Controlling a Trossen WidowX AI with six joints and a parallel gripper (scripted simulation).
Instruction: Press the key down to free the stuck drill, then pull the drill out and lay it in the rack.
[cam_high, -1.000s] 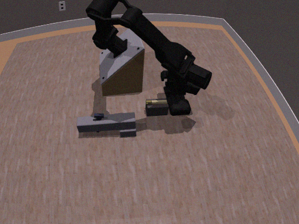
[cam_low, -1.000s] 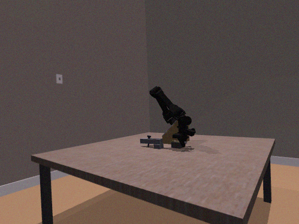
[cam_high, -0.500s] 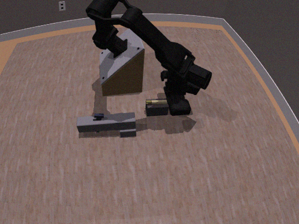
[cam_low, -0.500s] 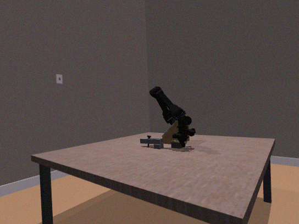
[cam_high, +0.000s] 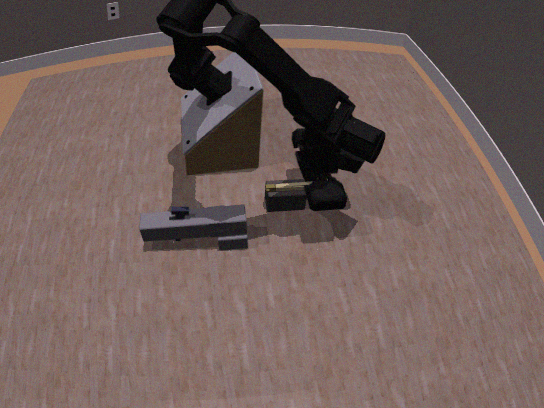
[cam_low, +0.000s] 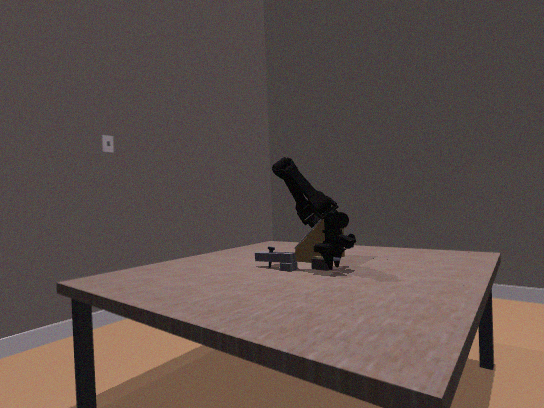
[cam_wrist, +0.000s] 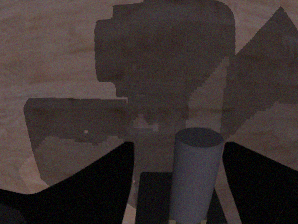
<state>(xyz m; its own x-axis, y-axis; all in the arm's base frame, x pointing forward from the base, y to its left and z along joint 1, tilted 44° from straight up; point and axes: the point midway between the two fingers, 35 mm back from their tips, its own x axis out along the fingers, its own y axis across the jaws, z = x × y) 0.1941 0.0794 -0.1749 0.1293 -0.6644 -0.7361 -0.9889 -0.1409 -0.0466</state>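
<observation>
My gripper tip is 4 cm to the left of the short bit and 4 cm below it. The rest, counted from my gripper tip: dark rack (5 cm to the right, 1 cm above); then grey housing block (21 cm to the right, 9 cm ahead, 3 cm above); then dark key (24 cm to the right, 9 cm ahead, 4 cm above).
</observation>
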